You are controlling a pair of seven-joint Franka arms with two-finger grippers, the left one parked.
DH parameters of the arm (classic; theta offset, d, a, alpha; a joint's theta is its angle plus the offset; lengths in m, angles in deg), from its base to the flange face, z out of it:
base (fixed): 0 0 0 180
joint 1: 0 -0.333 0 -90
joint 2: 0 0 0 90
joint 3: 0 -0.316 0.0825 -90
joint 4: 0 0 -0.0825 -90
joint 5: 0 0.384 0 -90
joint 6: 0 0 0.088 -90
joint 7: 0 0.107 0 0
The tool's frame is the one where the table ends.
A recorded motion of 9 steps. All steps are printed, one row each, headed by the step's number.
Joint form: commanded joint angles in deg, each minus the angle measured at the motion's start. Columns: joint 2, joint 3, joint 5, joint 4, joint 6, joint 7, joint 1.
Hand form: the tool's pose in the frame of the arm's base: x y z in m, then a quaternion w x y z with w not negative. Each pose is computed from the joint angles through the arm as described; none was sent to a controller.
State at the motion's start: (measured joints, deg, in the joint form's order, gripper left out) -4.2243 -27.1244 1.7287 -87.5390 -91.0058 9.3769 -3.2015
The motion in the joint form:
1: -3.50 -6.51 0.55 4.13 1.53 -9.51 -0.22
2: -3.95 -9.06 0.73 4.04 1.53 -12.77 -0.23
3: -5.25 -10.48 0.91 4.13 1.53 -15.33 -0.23
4: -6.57 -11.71 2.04 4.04 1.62 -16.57 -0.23
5: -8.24 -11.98 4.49 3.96 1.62 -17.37 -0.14
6: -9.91 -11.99 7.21 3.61 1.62 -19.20 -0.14
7: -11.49 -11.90 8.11 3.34 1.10 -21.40 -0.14
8: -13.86 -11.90 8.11 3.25 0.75 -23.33 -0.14
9: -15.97 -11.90 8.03 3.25 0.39 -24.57 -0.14
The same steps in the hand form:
1: 0.4811 0.3394 0.6133 0.05318 -0.94684 -0.31659 0.02108
2: 0.4677 0.3591 0.6107 0.05863 -0.92927 -0.36386 0.02485
3: 0.4649 0.3700 0.6017 0.06612 -0.91565 -0.39504 0.03403
4: 0.4614 0.3807 0.5913 0.08083 -0.90566 -0.41338 0.04853
5: 0.4645 0.3857 0.5778 0.10697 -0.89937 -0.41837 0.06824
6: 0.4675 0.3900 0.5622 0.13531 -0.88874 -0.42880 0.08922
7: 0.4737 0.3915 0.5475 0.15030 -0.87902 -0.44153 0.09895
8: 0.4825 0.3923 0.5265 0.16079 -0.86986 -0.45251 0.11278
9: 0.4901 0.3930 0.5081 0.16955 -0.86351 -0.45843 0.12426

